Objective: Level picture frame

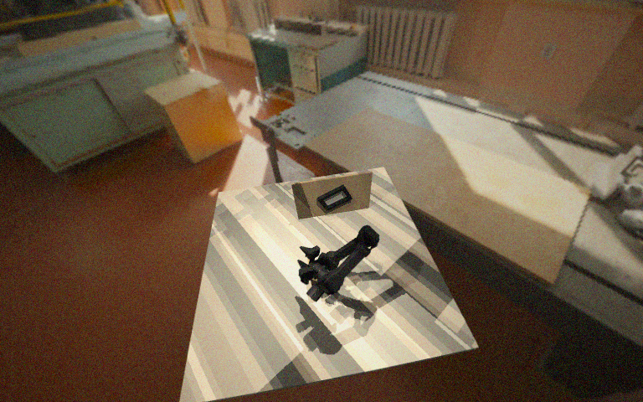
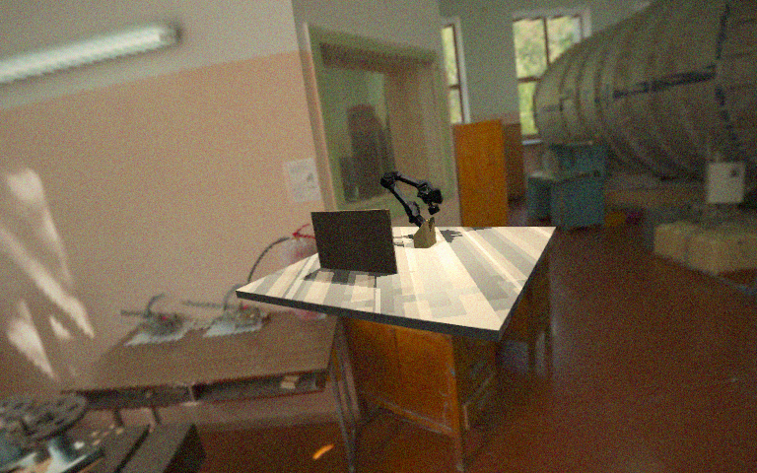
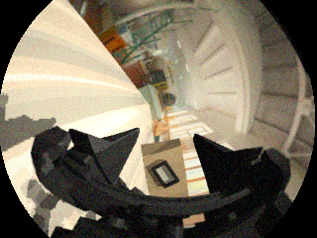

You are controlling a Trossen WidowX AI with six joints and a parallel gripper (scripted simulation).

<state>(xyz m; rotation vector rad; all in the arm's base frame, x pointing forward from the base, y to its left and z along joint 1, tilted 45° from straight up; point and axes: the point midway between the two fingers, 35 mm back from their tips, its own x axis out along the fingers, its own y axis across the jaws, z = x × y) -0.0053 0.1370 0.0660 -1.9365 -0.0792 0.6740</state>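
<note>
Right now my gripper tip is 41 cm short of the black picture frame, 27 cm to the left of it and 10 cm above it. The rest, counted from my gripper tip: tan wall board: 43 cm ahead, 26 cm to the right, 11 cm below.
</note>
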